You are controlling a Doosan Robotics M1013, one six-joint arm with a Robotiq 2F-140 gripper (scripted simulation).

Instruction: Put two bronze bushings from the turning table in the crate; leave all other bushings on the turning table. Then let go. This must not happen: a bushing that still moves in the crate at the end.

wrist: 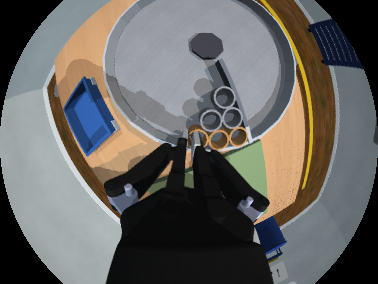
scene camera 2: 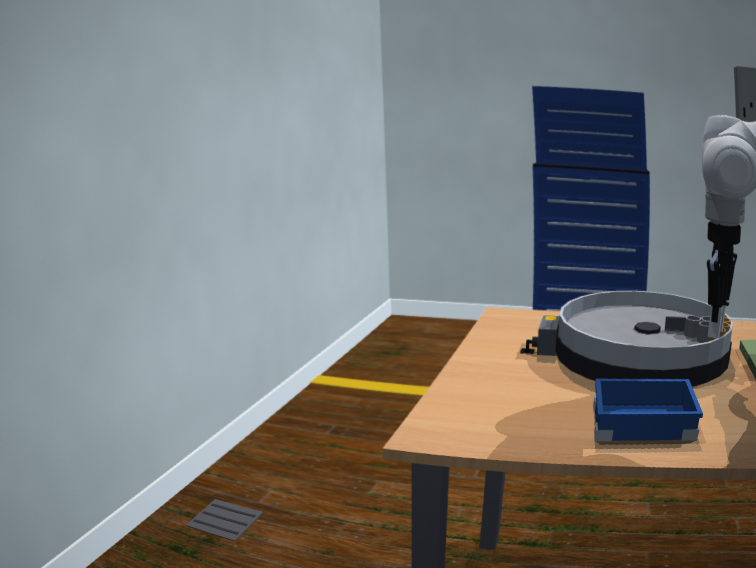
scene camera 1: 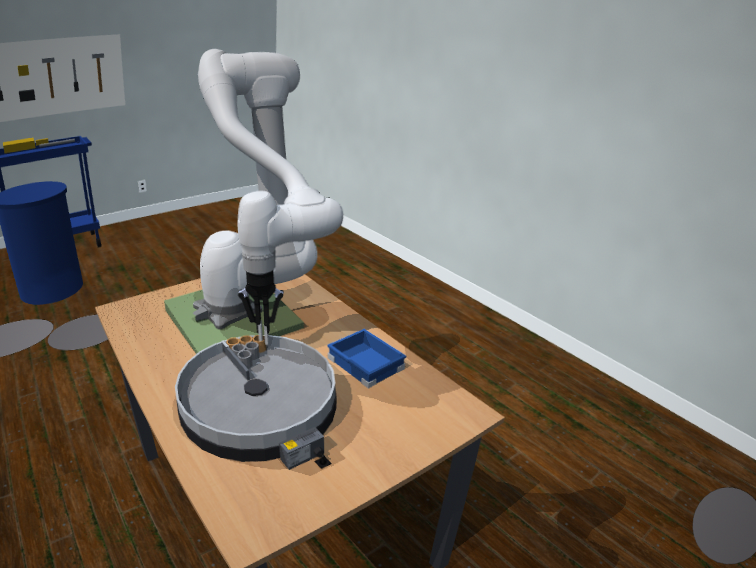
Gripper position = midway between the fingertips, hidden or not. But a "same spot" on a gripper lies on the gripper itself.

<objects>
gripper: wrist; scene camera 2 714, 336; scene camera 1
same spot on blue crate: (scene camera 2: 621, 395) = (scene camera 1: 357, 373)
same spot on gripper: (wrist: 124, 190) = (scene camera 1: 278, 296)
</objects>
